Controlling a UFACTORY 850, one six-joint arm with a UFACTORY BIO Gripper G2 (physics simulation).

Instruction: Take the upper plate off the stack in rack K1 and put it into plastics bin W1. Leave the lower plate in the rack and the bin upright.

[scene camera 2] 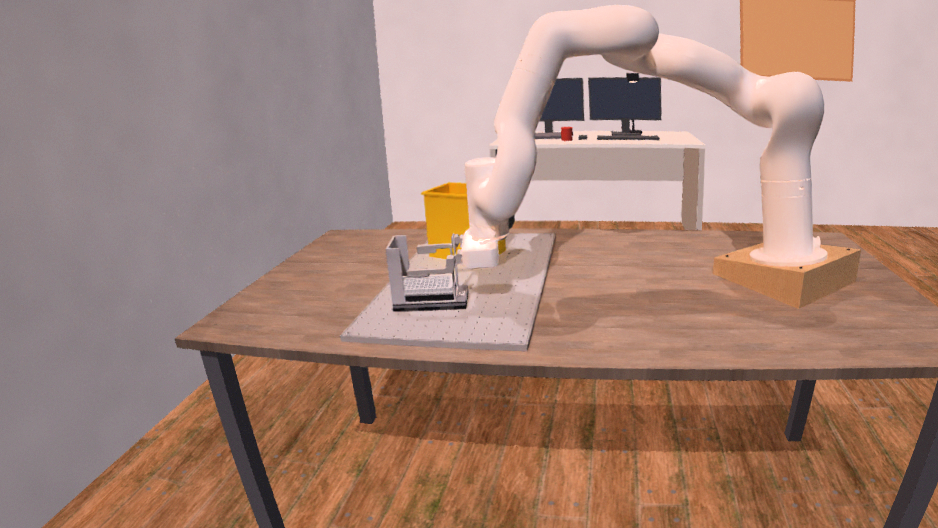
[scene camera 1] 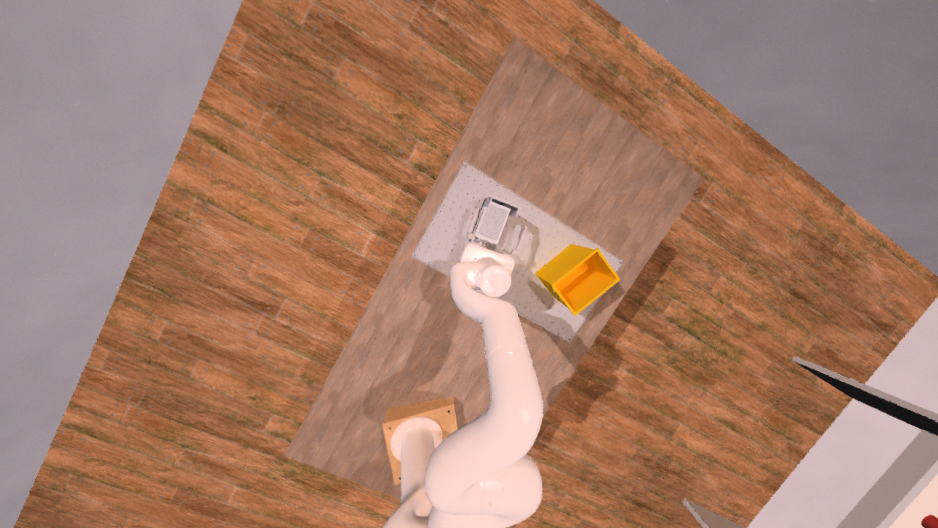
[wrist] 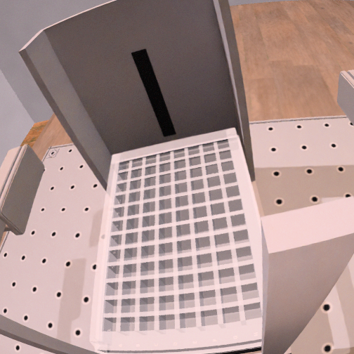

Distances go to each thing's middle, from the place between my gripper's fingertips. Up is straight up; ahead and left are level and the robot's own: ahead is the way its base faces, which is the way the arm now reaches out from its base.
Now: hand 32 cm to the left of the yellow bin W1 (scene camera 1: 577,276) and 1 cm past it.
